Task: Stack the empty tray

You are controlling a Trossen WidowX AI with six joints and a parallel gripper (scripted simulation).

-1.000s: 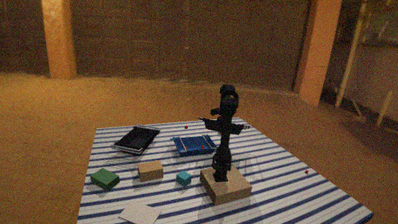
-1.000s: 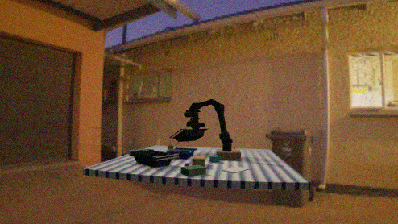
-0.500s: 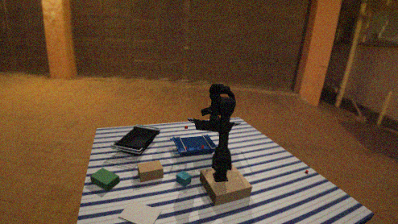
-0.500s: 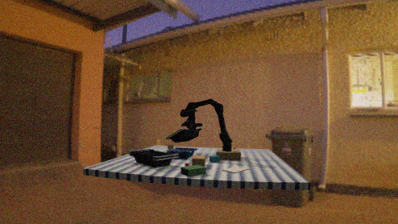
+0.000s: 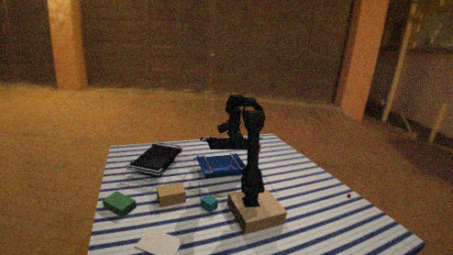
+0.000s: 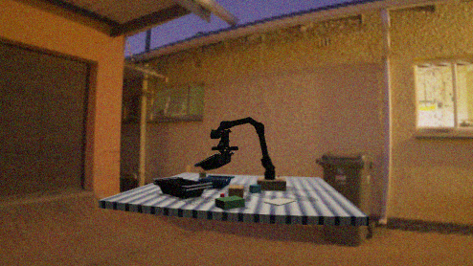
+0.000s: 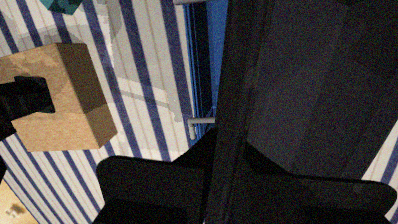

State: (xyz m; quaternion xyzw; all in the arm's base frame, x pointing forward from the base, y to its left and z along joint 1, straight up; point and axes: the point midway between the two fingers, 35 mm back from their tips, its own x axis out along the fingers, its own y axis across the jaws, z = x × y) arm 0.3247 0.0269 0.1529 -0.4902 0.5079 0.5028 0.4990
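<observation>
Right now the dark tray is 8 cm ahead of my gripper tip. Also, from my gripper tip: teal cube (27 cm behind, 15 cm to the left, 16 cm below); tan block (21 cm behind, 32 cm to the left, 15 cm below); tan box (30 cm ahead, 23 cm to the right, 16 cm below).
</observation>
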